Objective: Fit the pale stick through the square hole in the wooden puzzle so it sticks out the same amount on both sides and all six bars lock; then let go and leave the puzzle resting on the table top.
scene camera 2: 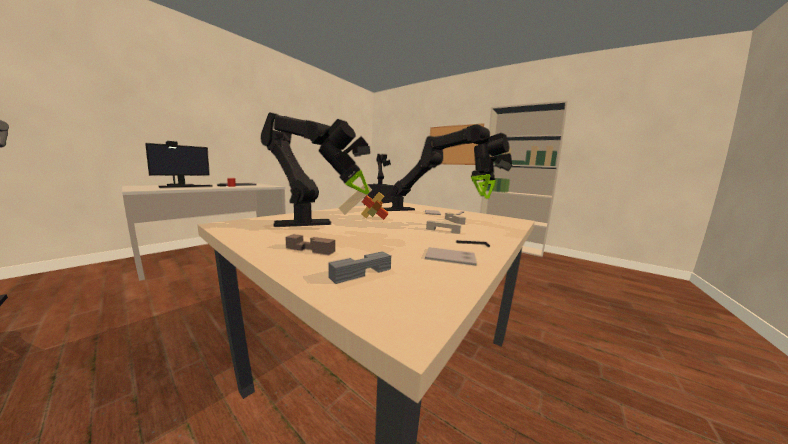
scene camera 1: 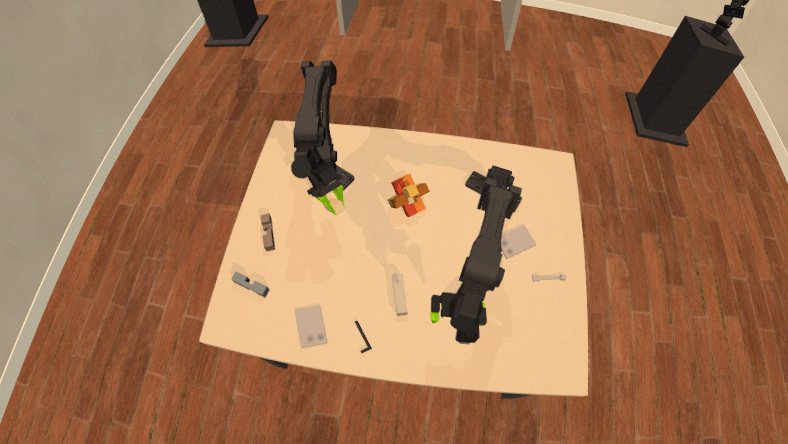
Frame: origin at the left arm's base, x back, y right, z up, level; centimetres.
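Seen in the pictures: left gripper, between the fingertips: (scene camera 2: 485, 197); right gripper, between the fingertips: (scene camera 2: 367, 193) (scene camera 1: 339, 211); left arm's base, origin of its link: (scene camera 2: 397, 209); right arm's base, origin of its link: (scene camera 2: 303, 223).
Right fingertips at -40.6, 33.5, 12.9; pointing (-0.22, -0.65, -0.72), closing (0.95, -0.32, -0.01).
Pixels of each thing's top centre, then the offset from my right fingertips to it, as dx, dy, dz. Level surfaces: height alone.
- table, height of its surface: dz -12.9
- brown notched bar, centre of its top: (scene camera 2: 310, 238) (scene camera 1: 266, 229) -15.3, +20.7, -9.8
- light grey bar, centre of its top: (scene camera 1: 399, 292) (scene camera 2: 443, 222) -8.1, -26.9, -9.8
- black hex key, centre of its top: (scene camera 1: 359, 336) (scene camera 2: 473, 242) -25.4, -24.3, -12.1
- wrench, centre of its top: (scene camera 1: 549, 277) +22.4, -64.1, -12.2
The wooden puzzle of crossed red, orange, brown and yellow bars (scene camera 1: 410, 194) (scene camera 2: 374, 205) rests on the table (scene camera 1: 551, 341) (scene camera 2: 308, 292) at its upper middle in scene camera 1. My right gripper (scene camera 1: 338, 207) (scene camera 2: 365, 191) is shut on the pale stick (scene camera 1: 334, 204) (scene camera 2: 349, 205), which is raised above the table and tilted in scene camera 2. In scene camera 1 the stick is left of the puzzle and apart from it. The square hole is too small to tell. My left gripper (scene camera 1: 459, 313) (scene camera 2: 484, 191) is open and empty, high above the table at the lower right in scene camera 1.
A brown notched bar (scene camera 1: 267, 234) (scene camera 2: 322, 245) and a blue-grey one (scene camera 1: 257, 287) (scene camera 2: 347, 269) lie at the left in scene camera 1. A light grey bar (scene camera 1: 399, 297), a black hex key (scene camera 1: 362, 333), two grey plates (scene camera 1: 310, 322) (scene camera 1: 521, 239) and a wrench (scene camera 1: 548, 277) also lie there.
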